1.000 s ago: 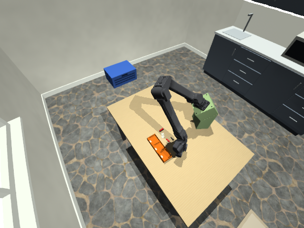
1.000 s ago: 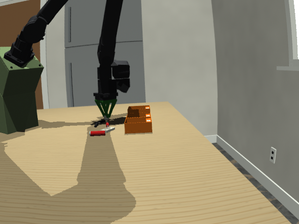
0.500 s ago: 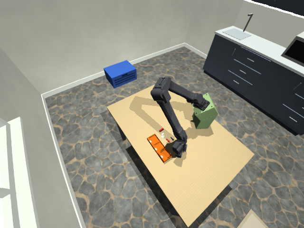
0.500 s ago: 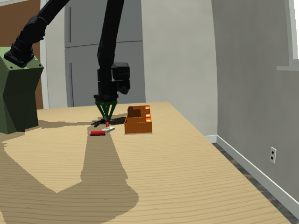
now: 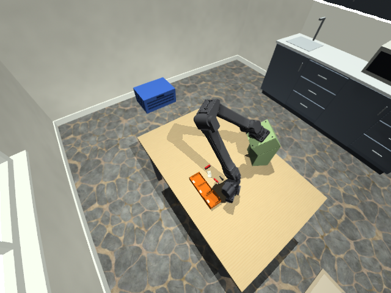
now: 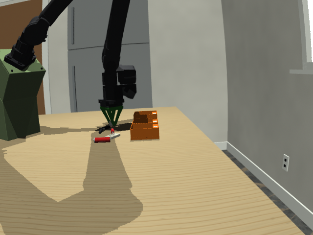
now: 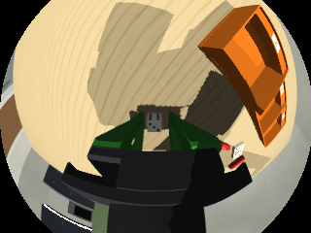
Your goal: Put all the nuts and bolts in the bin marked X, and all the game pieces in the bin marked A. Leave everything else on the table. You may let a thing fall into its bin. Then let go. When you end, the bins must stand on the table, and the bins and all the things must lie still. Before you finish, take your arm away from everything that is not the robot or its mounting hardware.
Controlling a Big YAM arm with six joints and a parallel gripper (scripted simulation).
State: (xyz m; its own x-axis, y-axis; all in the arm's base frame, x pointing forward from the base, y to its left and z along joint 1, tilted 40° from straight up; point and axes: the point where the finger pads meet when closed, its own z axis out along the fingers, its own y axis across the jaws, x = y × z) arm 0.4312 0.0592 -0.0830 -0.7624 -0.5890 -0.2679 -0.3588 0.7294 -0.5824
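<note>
The black USB stick lies 6 cm to the right of my hand, 3 cm behind it and 1 cm below it. From my hand the other things lie so: dark bolt (11 cm to the right, 5 cm behind); then orange three-compartment bin tray (13 cm to the right, 11 cm ahead, 1 cm above); then white die (right at my hand).
</note>
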